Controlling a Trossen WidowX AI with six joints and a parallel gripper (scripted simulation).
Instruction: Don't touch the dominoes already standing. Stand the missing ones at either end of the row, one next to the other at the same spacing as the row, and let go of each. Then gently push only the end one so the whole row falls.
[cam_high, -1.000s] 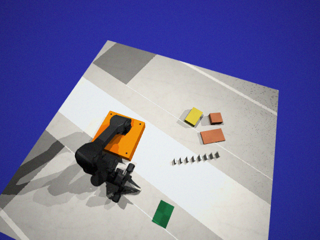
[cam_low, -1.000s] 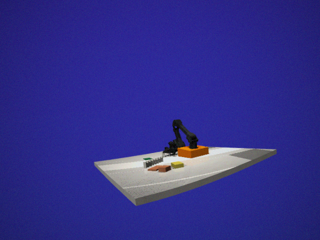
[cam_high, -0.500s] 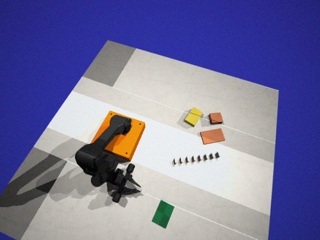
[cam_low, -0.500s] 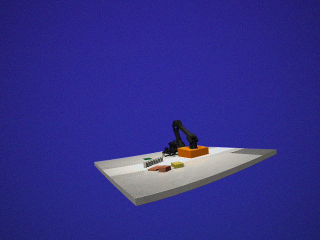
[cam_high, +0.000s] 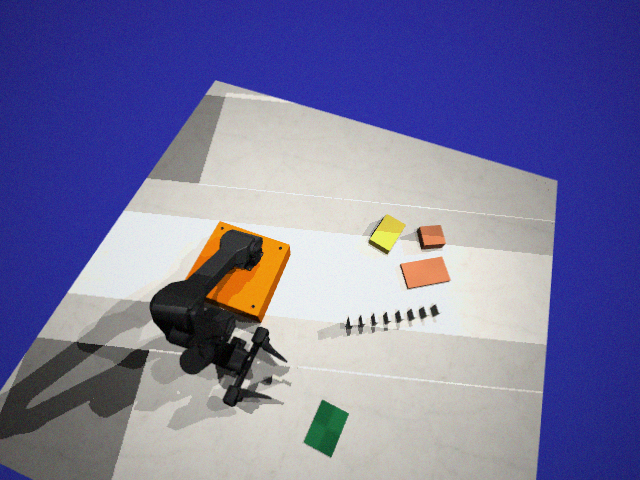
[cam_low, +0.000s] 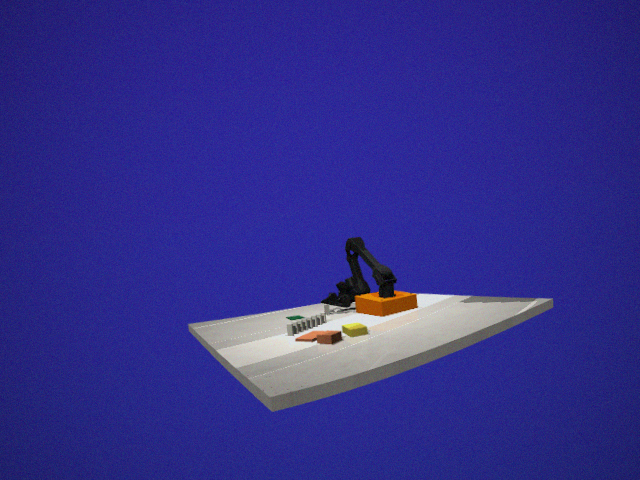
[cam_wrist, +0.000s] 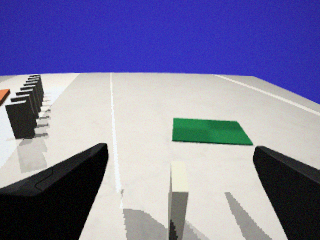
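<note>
My gripper tip is 15 cm short of the flat green piece, 3 cm to the left of it and 6 cm above it. Round my gripper tip: yellow block 4 cm ahead, 51 cm to the left, 5 cm below; brown block 16 cm ahead, 57 cm to the left, 4 cm below; flat orange block 19 cm ahead, 47 cm to the left, 5 cm below.
</note>
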